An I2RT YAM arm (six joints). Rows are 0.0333 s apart.
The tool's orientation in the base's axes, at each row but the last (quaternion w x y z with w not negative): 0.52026, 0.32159, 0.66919, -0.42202; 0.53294, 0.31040, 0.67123, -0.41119; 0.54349, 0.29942, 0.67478, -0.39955; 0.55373, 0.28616, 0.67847, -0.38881
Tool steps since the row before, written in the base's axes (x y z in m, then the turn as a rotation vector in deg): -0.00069, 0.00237, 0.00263, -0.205, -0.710, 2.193; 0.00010, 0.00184, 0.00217, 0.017, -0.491, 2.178; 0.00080, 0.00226, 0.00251, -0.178, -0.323, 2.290; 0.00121, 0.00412, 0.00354, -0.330, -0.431, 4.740
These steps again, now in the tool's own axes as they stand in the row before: -0.00239, -0.00017, -0.00269, -2.064, -0.993, 0.327; -0.00217, 0.00047, -0.00178, -2.108, -0.697, 0.237; -0.00269, 0.00127, -0.00178, -2.177, -0.801, -0.015; -0.00389, 0.00244, -0.00314, -4.524, -1.499, -0.211
